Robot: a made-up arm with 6 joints. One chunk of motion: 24 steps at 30 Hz.
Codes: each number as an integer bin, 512 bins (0 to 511) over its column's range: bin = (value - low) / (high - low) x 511, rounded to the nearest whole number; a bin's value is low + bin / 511 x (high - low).
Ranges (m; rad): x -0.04..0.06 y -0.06..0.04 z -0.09..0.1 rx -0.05..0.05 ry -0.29..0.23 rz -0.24..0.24
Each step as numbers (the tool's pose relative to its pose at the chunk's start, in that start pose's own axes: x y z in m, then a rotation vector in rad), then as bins.
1 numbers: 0.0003 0.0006 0.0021 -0.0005 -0.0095 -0.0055
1 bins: 206 310 248 253 276 250
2 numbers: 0.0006 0.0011 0.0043 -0.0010 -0.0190 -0.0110
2 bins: 207 312 254 250 266 244
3 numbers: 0.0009 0.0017 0.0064 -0.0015 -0.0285 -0.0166
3 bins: 209 315 259 248 257 238
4 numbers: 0.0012 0.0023 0.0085 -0.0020 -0.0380 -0.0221
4 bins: 211 318 265 245 248 232
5 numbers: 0.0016 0.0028 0.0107 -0.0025 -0.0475 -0.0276
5 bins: 213 321 271 243 238 226
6 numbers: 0.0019 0.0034 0.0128 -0.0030 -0.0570 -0.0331
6 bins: 214 324 276 240 229 220
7 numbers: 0.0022 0.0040 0.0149 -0.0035 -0.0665 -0.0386
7 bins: 216 327 282 238 220 214
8 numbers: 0.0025 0.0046 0.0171 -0.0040 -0.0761 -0.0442
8 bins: 217 330 288 235 210 208
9 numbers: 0.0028 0.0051 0.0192 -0.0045 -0.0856 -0.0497
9 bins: 219 333 294 233 201 203
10 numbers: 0.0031 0.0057 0.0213 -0.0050 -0.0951 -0.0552
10 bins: 220 336 299 230 192 197
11 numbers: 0.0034 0.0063 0.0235 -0.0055 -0.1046 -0.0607
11 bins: 222 339 305 227 182 191
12 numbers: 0.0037 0.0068 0.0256 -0.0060 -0.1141 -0.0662
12 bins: 223 341 311 225 173 185
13 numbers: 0.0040 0.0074 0.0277 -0.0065 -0.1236 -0.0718
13 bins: 225 344 317 222 164 179
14 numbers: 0.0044 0.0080 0.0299 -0.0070 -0.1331 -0.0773
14 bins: 227 347 322 220 154 173
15 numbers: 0.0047 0.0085 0.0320 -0.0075 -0.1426 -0.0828
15 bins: 228 350 328 217 145 167
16 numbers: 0.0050 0.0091 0.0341 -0.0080 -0.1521 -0.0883
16 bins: 230 353 334 215 136 161
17 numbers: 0.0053 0.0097 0.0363 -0.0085 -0.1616 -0.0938
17 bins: 231 356 340 212 126 156
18 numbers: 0.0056 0.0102 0.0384 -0.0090 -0.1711 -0.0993
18 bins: 233 359 345 210 117 150
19 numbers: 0.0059 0.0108 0.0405 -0.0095 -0.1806 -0.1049
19 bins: 235 362 351 207 108 144
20 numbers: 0.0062 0.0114 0.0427 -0.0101 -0.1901 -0.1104
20 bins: 236 365 357 204 98 138
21 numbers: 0.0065 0.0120 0.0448 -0.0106 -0.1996 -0.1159
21 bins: 238 368 363 201 89 132
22 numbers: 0.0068 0.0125 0.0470 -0.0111 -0.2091 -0.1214
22 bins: 239 370 368 199 79 126
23 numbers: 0.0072 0.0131 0.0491 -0.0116 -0.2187 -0.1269
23 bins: 241 374 374 196 70 120
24 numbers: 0.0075 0.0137 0.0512 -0.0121 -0.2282 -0.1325
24 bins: 243 377 380 194 61 114
